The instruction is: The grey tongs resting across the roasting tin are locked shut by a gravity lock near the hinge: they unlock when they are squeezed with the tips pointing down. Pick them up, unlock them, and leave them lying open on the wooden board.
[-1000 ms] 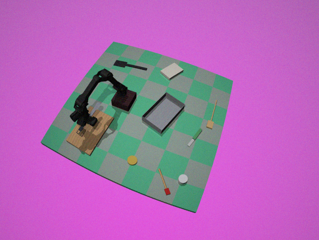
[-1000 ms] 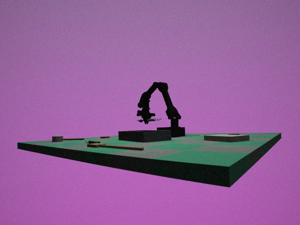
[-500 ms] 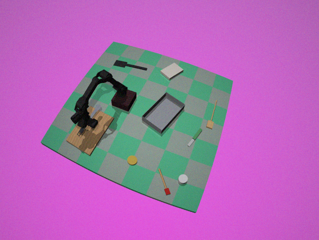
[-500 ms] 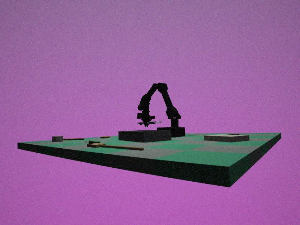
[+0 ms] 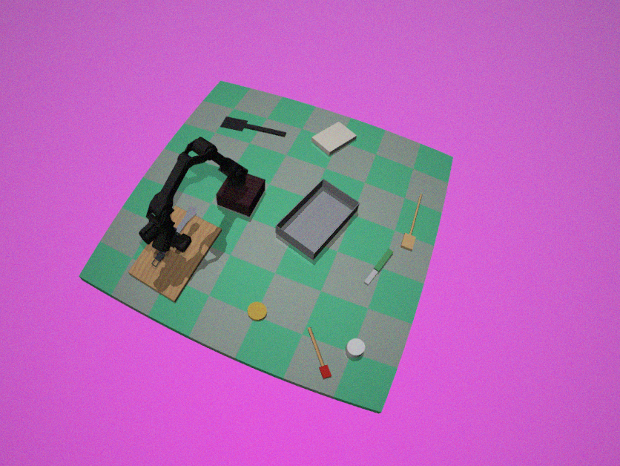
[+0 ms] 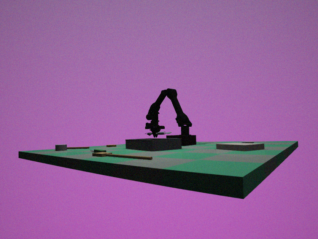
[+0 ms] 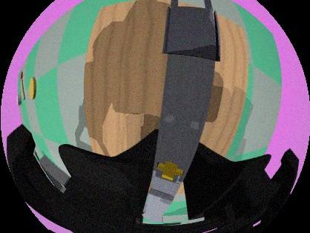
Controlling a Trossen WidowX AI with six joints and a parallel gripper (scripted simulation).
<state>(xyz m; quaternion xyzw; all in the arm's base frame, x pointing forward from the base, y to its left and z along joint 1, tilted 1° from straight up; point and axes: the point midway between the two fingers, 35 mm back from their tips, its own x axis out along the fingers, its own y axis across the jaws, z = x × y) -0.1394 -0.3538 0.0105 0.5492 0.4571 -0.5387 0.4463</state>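
Right now the wooden board is 5 cm below my gripper tip. Round my gripper tip: white cylinder (76 cm ahead, 16 cm to the right, 4 cm below); roasting tin (50 cm ahead, 32 cm to the left, 3 cm below); yellow disc (39 cm ahead, 12 cm to the right, 4 cm below).
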